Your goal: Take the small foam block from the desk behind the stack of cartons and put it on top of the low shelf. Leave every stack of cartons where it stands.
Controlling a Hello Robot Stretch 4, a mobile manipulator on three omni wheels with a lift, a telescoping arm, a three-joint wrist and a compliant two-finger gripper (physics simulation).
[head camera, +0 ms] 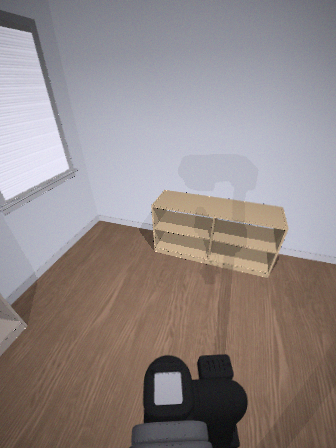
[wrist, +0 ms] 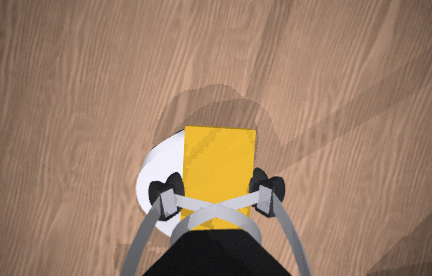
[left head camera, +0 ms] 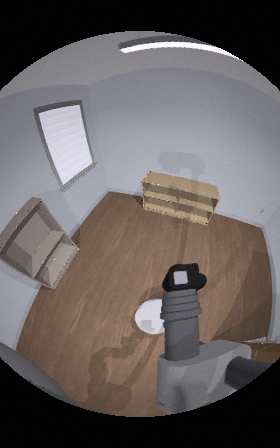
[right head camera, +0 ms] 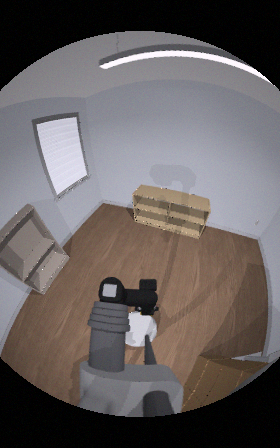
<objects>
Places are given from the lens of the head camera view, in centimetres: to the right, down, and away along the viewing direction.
low wooden shelf (head camera: pixel 251 249): 92, 28, 214
window (head camera: pixel 42 161): -118, -59, 179
</objects>
